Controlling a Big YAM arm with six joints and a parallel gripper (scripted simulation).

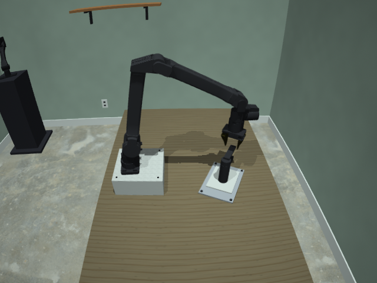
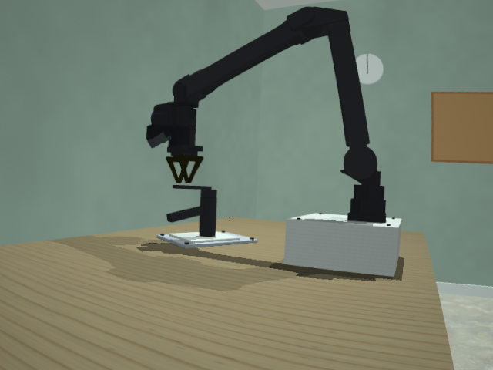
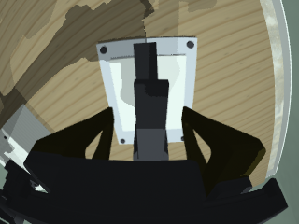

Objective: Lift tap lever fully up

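Right now the lever is 10 mm behind my hand, 30 mm to the right of it and 20 mm below it. Also, from my hand: black tap 30 mm behind, 50 mm to the right, 70 mm below.
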